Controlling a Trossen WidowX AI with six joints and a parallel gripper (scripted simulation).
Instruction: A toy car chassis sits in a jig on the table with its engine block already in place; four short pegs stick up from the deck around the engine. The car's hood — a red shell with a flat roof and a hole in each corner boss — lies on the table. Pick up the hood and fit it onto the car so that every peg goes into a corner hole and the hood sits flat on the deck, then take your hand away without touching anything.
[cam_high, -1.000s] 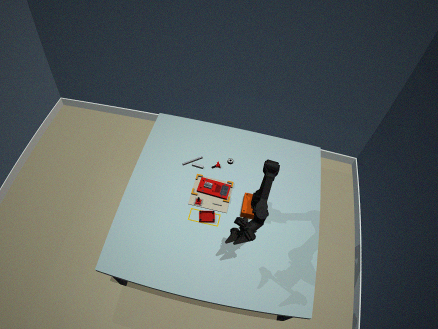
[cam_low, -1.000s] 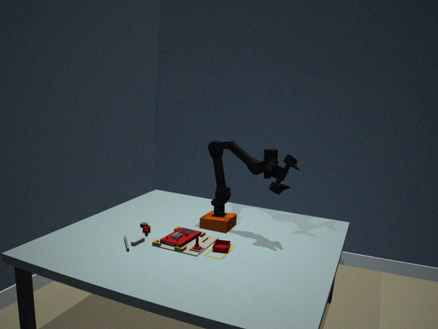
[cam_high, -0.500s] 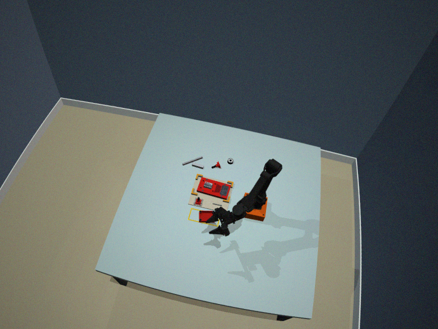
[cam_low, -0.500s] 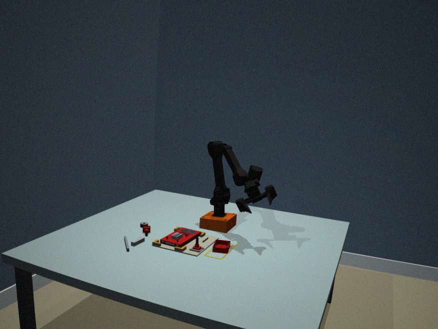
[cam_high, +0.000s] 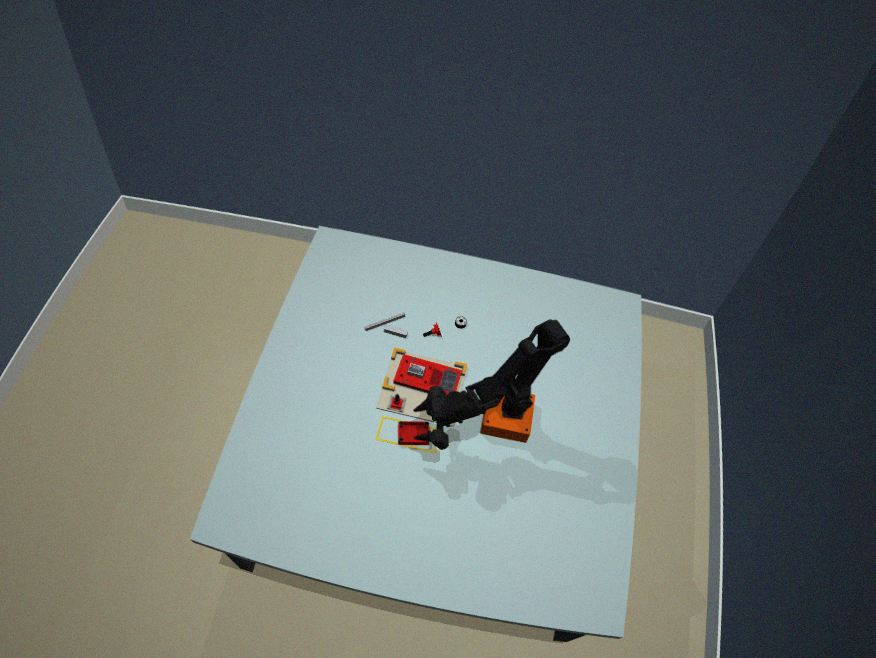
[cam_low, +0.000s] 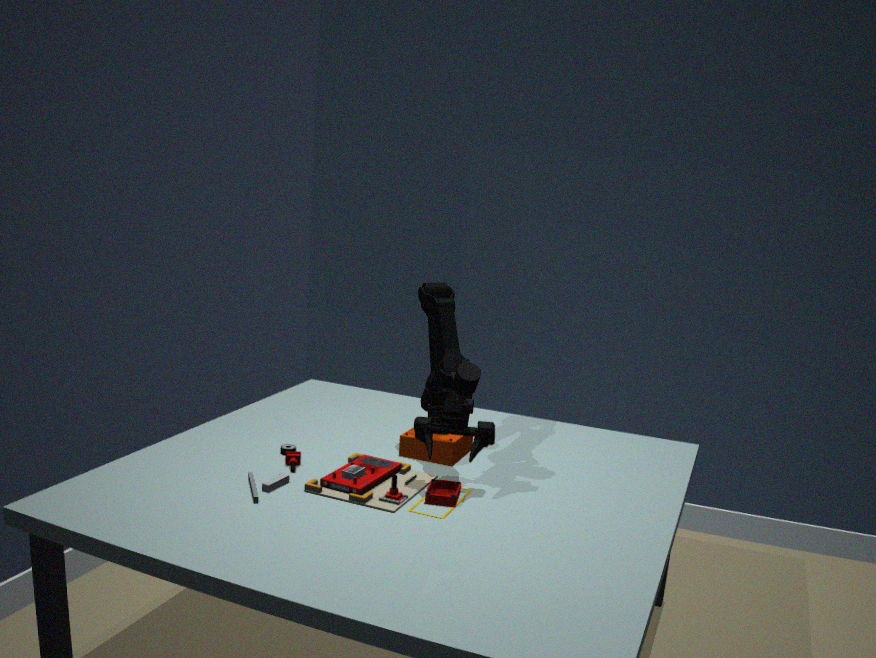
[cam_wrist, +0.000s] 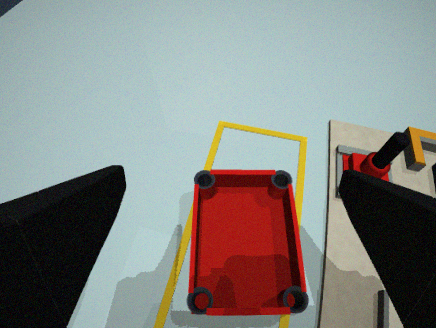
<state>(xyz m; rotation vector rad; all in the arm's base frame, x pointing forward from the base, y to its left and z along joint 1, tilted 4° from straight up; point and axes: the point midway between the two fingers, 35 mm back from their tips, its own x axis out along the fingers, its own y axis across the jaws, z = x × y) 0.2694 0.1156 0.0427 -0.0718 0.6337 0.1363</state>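
Right now my gripper tip is 1 cm to the left of the red hood and 9 cm above it. The rest, counted from my gripper tip: grey engine block 2 cm ahead, 22 cm to the right, 7 cm below; then thin rod 16 cm ahead, 42 cm to the right, 9 cm below; then beige jig plate 20 cm to the right, 8 cm below.
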